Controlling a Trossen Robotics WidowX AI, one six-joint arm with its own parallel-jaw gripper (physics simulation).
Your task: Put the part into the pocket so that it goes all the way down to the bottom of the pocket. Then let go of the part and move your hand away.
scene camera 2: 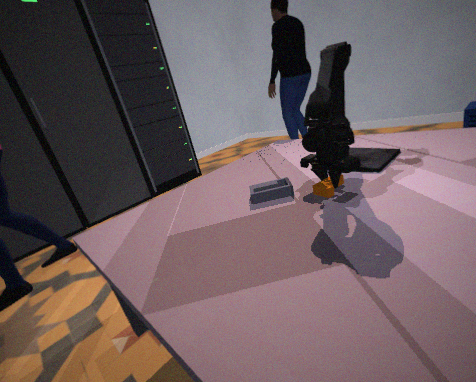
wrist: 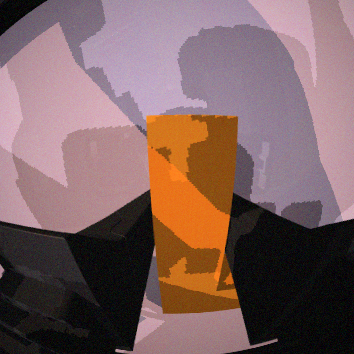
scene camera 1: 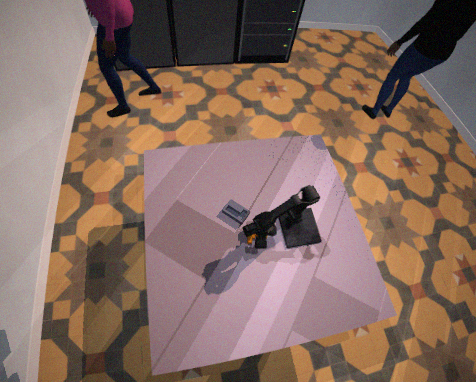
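Where they show: gripper, between the fingertips: (wrist: 186, 195) (scene camera 1: 259, 236); arm's base, origin of its link: (scene camera 2: 341, 158) (scene camera 1: 291, 219).
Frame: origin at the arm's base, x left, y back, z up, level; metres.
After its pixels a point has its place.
Observation:
The orange L-shaped part (scene camera 1: 251, 239) {x 0.033, y -0.276, z 0.007 m} (scene camera 2: 323, 189) {x 0.024, y -0.294, z 0.001 m} (wrist: 192, 200) {x 0.029, y -0.210, z 0.006 m} is between the fingers of my gripper (scene camera 1: 254, 238) {x 0.025, y -0.220, z -0.023 m} (scene camera 2: 331, 183) {x 0.025, y -0.220, z -0.023 m} (wrist: 186, 195) {x 0.025, y -0.220, z -0.023 m}, which is shut on it. In the wrist view both black fingers press on the sides of its long bar, and its short foot is partly hidden by the right finger. The part is low at the table top; whether it touches the top cannot be told. The grey block with the pocket (scene camera 1: 243, 215) {x -0.127, y -0.256, z -0.019 m} (scene camera 2: 272, 195) {x -0.133, y -0.329, z -0.007 m} stands apart from the part, to its upper left in scene camera 1. The pocket is open at the top. The block does not show in the wrist view.
The pink table top (scene camera 1: 175, 175) {x -0.530, y -0.563, z -0.024 m} (scene camera 2: 225, 320) {x 0.007, y -0.780, z -0.024 m} carries shadows of the arm. The black base plate (scene camera 1: 301, 235) {x 0.109, y 0.014, z -0.007 m} (scene camera 2: 377, 159) {x 0.126, y -0.007, z -0.008 m} lies beside the arm. Dark cabinets (scene camera 1: 205, 32) (scene camera 2: 45, 110) and people (scene camera 1: 114, 50) (scene camera 2: 291, 55) stand beyond the table.

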